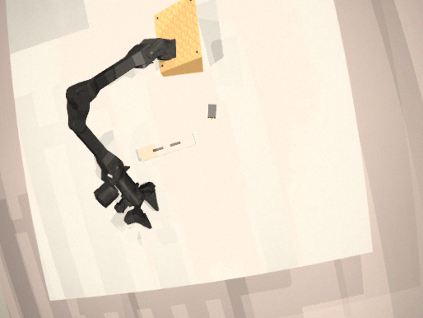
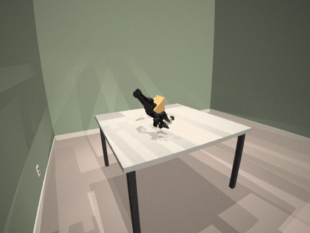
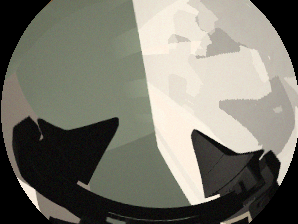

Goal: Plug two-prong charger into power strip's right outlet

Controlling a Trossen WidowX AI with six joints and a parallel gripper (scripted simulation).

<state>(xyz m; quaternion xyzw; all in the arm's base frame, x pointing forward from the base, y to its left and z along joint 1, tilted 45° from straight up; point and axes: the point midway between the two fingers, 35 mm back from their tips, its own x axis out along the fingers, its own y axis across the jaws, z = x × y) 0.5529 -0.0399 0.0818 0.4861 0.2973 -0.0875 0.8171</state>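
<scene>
The dark charger is 360 mm behind my gripper tip, 210 mm to the left of it and 70 mm below it.
</scene>
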